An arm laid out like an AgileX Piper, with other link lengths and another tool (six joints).
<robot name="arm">
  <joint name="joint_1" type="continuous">
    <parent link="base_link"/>
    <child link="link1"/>
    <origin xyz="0 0 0.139" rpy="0 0 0"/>
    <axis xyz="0 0 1"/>
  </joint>
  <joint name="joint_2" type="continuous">
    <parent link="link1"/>
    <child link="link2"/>
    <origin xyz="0 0 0" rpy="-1.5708 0 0"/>
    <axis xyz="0 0 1"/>
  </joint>
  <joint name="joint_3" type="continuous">
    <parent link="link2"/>
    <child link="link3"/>
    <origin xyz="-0.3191 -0.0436 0" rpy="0 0 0"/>
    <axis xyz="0 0 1"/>
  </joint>
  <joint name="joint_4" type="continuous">
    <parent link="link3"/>
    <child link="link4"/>
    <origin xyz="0.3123 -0.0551 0" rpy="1.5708 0 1.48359"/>
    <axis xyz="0 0 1"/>
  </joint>
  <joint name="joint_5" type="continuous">
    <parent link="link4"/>
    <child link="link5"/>
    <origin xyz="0 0 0" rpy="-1.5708 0 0"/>
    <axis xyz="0 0 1"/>
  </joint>
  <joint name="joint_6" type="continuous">
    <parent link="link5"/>
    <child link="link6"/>
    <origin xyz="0 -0.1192 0" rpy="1.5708 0 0"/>
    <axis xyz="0 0 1"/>
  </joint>
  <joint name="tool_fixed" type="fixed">
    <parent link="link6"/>
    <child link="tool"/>
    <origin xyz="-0.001 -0.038 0.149" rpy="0 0.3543 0.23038"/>
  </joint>
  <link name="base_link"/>
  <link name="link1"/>
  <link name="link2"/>
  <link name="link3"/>
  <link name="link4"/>
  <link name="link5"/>
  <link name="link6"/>
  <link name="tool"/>
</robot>
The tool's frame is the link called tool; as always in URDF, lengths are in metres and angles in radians. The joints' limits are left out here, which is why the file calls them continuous.
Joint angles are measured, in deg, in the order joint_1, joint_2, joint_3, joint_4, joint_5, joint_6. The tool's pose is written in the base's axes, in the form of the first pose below.
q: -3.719 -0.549 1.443 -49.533 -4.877 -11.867
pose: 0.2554 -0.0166 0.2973; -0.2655 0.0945 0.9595; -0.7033 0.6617 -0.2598; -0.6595 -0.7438 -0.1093
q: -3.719 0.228 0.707 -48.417 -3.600 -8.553
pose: 0.2567 -0.0240 0.2963; -0.2805 0.0907 0.9556; -0.6469 0.7176 -0.2580; -0.7091 -0.6905 -0.1426
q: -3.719 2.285 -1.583 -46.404 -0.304 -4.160
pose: 0.2589 -0.0392 0.2975; -0.3215 0.0961 0.9420; -0.5508 0.7902 -0.2686; -0.7702 -0.6052 -0.2012
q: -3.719 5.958 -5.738 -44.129 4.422 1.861
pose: 0.2619 -0.0590 0.3031; -0.3753 0.1170 0.9195; -0.4117 0.8677 -0.2784; -0.8305 -0.4831 -0.2775
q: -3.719 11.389 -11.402 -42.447 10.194 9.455
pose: 0.2666 -0.0808 0.3095; -0.4370 0.1584 0.8854; -0.2391 0.9285 -0.2841; -0.8671 -0.3358 -0.3678
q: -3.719 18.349 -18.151 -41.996 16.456 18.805
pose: 0.2737 -0.1030 0.3160; -0.4908 0.2281 0.8409; -0.0434 0.9575 -0.2850; -0.8702 -0.1764 -0.4600
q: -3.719 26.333 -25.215 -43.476 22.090 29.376
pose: 0.2847 -0.1238 0.3231; -0.5171 0.3194 0.7941; 0.1438 0.9470 -0.2873; -0.8438 -0.0344 -0.5356
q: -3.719 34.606 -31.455 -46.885 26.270 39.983
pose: 0.3007 -0.1423 0.3275; -0.5164 0.4122 0.7506; 0.2915 0.9088 -0.2986; -0.8052 0.0646 -0.5894
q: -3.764 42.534 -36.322 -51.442 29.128 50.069
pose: 0.3198 -0.1586 0.3260; -0.4997 0.4950 0.7108; 0.3997 0.8598 -0.3178; -0.7685 0.1253 -0.6275
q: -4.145 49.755 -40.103 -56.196 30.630 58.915
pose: 0.3404 -0.1729 0.3212; -0.4743 0.5598 0.6795; 0.4730 0.8130 -0.3396; -0.7425 0.1604 -0.6504
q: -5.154 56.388 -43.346 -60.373 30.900 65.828
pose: 0.3619 -0.1867 0.3147; -0.4510 0.6064 0.6549; 0.5195 0.7750 -0.3599; -0.7258 0.1779 -0.6645
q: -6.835 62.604 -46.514 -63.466 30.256 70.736
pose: 0.3838 -0.2015 0.3068; -0.4333 0.6405 0.6340; 0.5520 0.7447 -0.3751; -0.7124 0.1874 -0.6763
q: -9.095 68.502 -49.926 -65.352 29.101 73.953
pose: 0.4049 -0.2189 0.2982; -0.4176 0.6688 0.6151; 0.5803 0.7172 -0.3858; -0.6992 0.1958 -0.6876
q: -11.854 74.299 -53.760 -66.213 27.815 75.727
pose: 0.4246 -0.2406 0.2889; -0.4014 0.6967 0.5946; 0.6075 0.6883 -0.3964; -0.6854 0.2021 -0.6996
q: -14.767 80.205 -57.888 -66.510 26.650 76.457
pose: 0.4430 -0.2661 0.2772; -0.3884 0.7246 0.5693; 0.6318 0.6592 -0.4078; -0.6708 0.2013 -0.7138
